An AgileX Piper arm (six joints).
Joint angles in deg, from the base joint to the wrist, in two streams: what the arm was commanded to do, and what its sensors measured. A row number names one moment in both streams.
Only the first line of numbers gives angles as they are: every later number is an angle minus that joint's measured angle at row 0.
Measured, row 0:
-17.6 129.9 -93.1 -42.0 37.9 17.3
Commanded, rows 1 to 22:
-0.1 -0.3 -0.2 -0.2 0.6 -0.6
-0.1 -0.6 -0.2 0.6 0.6 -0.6
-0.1 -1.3 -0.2 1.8 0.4 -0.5
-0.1 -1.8 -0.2 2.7 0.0 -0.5
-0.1 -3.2 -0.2 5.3 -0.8 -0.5
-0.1 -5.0 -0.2 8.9 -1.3 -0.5
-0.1 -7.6 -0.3 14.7 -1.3 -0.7
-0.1 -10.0 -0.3 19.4 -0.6 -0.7
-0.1 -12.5 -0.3 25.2 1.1 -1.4
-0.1 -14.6 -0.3 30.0 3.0 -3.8
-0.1 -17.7 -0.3 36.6 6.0 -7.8
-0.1 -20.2 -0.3 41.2 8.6 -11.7
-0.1 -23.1 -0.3 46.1 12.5 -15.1
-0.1 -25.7 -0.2 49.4 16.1 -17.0
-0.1 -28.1 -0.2 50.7 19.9 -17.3
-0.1 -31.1 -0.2 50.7 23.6 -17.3
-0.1 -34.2 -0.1 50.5 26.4 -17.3
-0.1 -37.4 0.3 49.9 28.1 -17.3
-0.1 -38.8 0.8 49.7 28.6 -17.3
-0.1 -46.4 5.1 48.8 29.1 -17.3
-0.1 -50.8 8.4 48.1 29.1 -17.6
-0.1 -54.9 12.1 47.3 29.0 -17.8
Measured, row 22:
0.1 -49.6 8.0 48.9 28.2 -17.3
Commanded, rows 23 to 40:
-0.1 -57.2 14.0 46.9 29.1 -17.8
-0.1 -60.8 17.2 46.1 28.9 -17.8
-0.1 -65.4 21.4 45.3 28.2 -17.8
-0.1 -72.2 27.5 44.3 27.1 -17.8
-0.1 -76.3 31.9 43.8 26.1 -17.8
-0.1 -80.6 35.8 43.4 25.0 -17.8
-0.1 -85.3 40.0 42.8 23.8 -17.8
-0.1 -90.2 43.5 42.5 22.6 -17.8
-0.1 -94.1 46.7 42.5 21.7 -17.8
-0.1 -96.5 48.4 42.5 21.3 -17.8
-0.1 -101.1 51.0 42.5 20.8 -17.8
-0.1 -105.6 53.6 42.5 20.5 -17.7
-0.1 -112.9 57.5 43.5 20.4 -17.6
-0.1 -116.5 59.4 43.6 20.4 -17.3
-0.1 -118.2 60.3 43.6 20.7 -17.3
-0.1 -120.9 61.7 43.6 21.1 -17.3
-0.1 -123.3 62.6 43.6 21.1 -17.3
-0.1 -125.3 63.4 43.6 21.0 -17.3
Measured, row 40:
0.1 -122.4 62.3 43.3 21.4 -17.3
